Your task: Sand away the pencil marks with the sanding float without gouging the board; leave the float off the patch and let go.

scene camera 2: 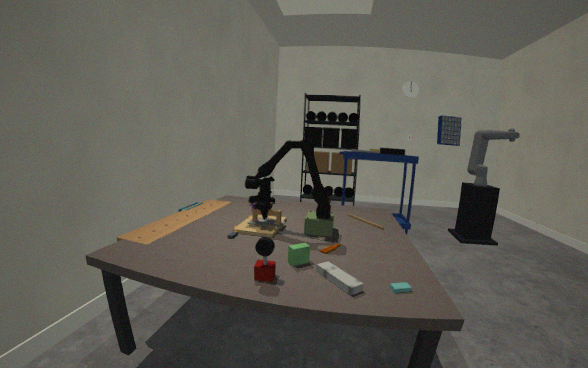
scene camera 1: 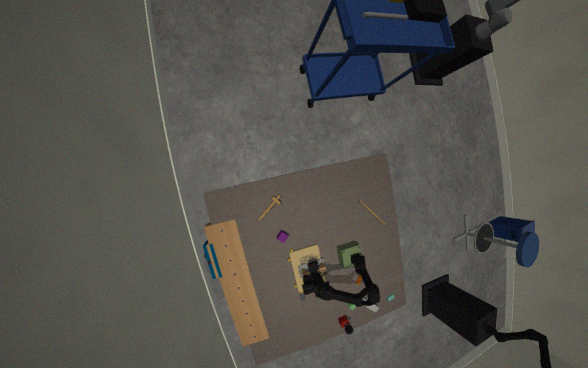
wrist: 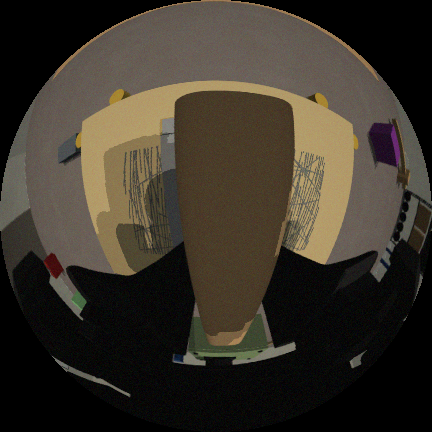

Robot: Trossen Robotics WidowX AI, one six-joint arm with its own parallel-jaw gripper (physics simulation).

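Places are measured from the arm's base along level axes (x ahead, y left, z up), in millimetres.
Pixels of known places: gripper, between the fingertips: (scene camera 2: 265,218) (scene camera 1: 311,269); arm's base, origin of its link: (scene camera 2: 323,216) (scene camera 1: 355,258) (wrist: 218,358).
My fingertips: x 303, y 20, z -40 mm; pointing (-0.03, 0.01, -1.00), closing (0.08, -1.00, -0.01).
Observation:
Ahead of a thing's pixels: the offset from my fingertips to its middle. "pt": to the spot under its first point.
The pale wooden board @(dx +18, dy +1, dz -82 mm) (scene camera 1: 312,249) (scene camera 2: 246,230) (wrist: 340,200) lies flat on the table. Thin dark pencil marks @(pt dx +15, dy +69, dz -24 mm) (wrist: 142,200) show in the wrist view on both sides of the float's handle. The sanding float @(dx -8, dy -1, dz +14 mm) (scene camera 2: 275,215) (wrist: 232,165) has a brown wooden handle and a grey base, and is over the marked patch in the middle of the board. The handle hides the middle of the patch. My gripper (scene camera 2: 265,215) (wrist: 223,236) is shut on the handle, one black finger on each side. The narrow gap between base and board, or contact, cannot be told.
Yellow pegs @(dx +121, dy +108, dz -34 mm) (wrist: 118,96) stand at the board's edges. A grey block @(dx +85, dy +205, dz -34 mm) (scene camera 2: 233,235) (wrist: 69,148) lies beside it. A purple cube @(dx +155, dy -265, dz -16 mm) (scene camera 1: 282,236) (wrist: 384,144), a green block @(dx -268, dy +355, dz -8 mm) (scene camera 2: 299,254), an orange tool @(dx -374, dy +185, dz -36 mm) (scene camera 2: 330,248), a red block (scene camera 2: 265,271) and a perforated plank (scene camera 1: 237,282) are on the table.

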